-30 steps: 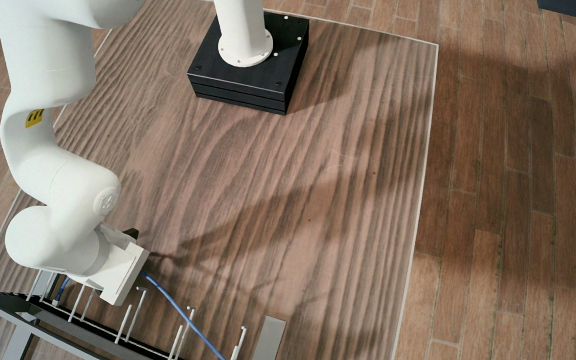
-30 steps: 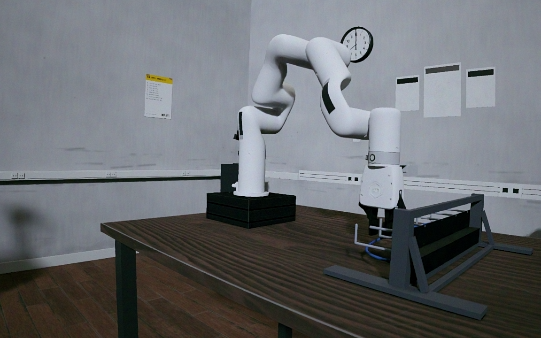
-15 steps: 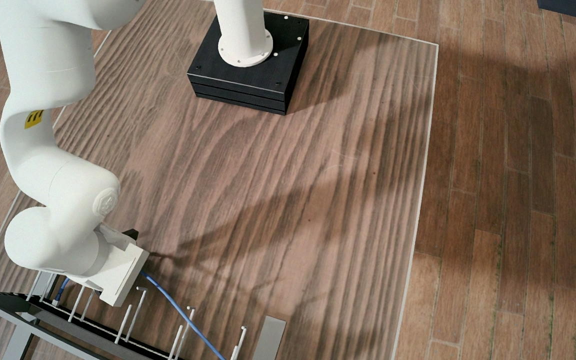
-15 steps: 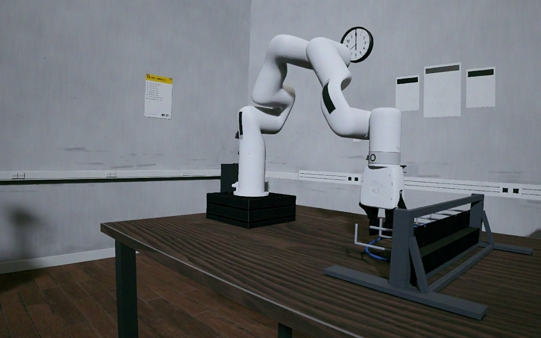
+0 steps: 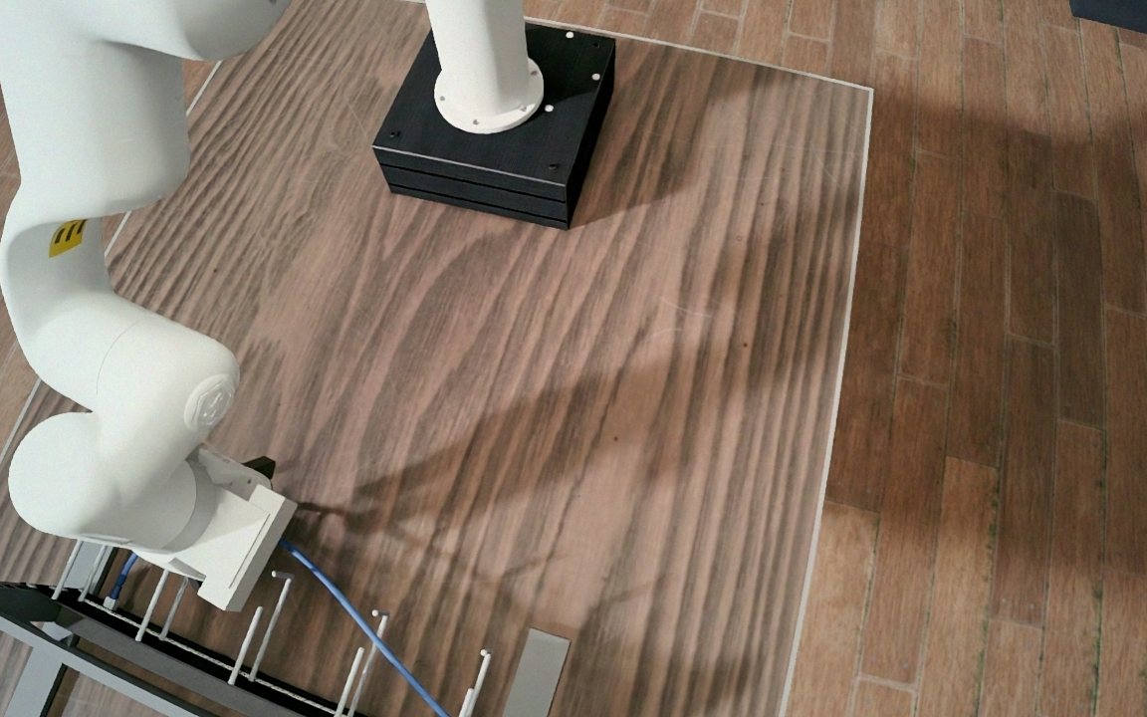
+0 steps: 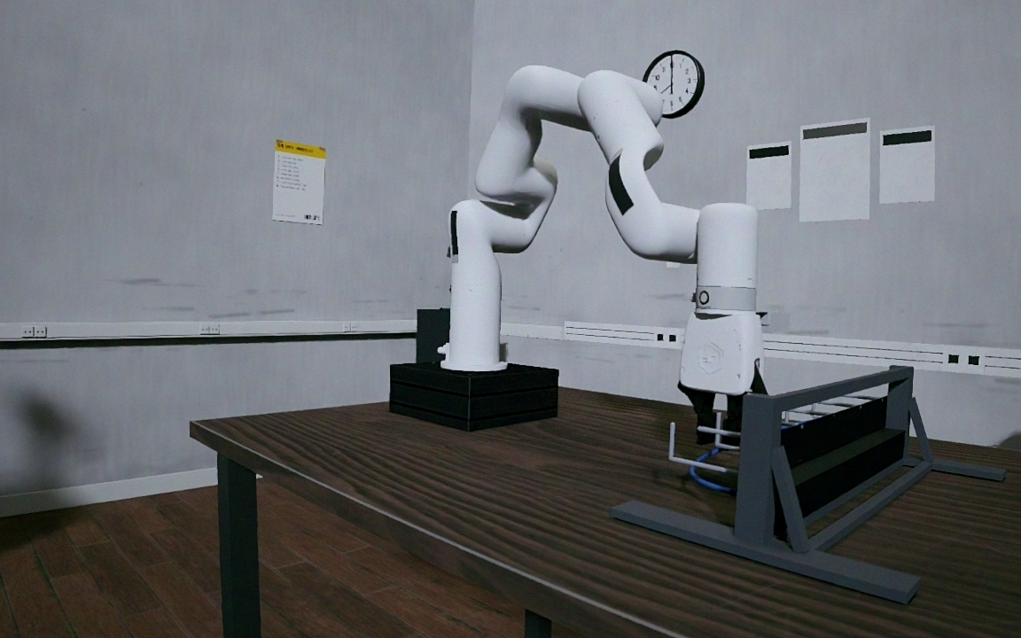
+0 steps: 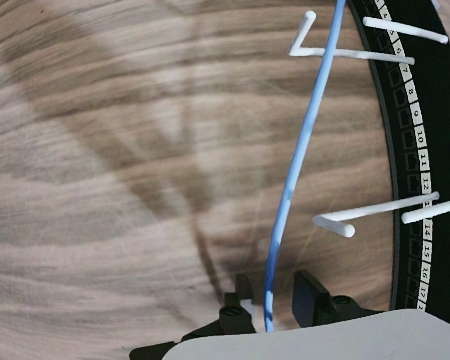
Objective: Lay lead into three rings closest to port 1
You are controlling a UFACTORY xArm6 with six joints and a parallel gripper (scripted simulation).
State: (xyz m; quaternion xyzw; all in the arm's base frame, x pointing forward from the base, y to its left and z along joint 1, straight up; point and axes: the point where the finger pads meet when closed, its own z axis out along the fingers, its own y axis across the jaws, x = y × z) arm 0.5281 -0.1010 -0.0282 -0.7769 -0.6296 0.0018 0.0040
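Right now my hand is 150 mm short of the grey rack and 30 mm to the right of it. From my hand the other things lie so: short blue piece (80 mm ahead, 150 mm to the right, 30 mm below).
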